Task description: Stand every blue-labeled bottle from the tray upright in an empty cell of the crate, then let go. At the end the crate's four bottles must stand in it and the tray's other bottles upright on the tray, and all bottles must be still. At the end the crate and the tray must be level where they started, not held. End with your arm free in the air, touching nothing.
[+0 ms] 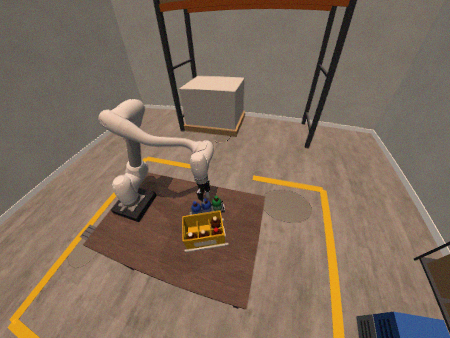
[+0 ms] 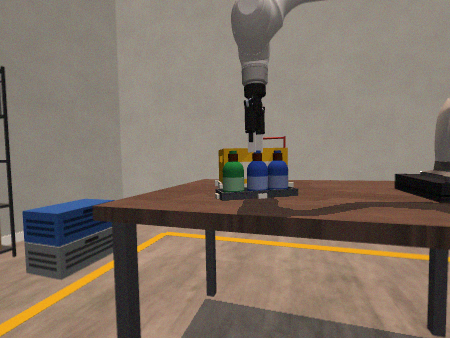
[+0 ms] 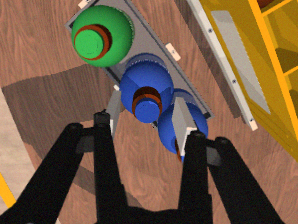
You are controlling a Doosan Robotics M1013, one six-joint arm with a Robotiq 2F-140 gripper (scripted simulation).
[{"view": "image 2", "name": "my gripper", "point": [255, 152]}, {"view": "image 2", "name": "green-labeled bottle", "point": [233, 172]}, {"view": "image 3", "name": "my gripper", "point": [147, 105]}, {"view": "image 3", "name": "blue-labeled bottle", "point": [166, 132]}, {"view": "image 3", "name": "green-labeled bottle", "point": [95, 35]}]
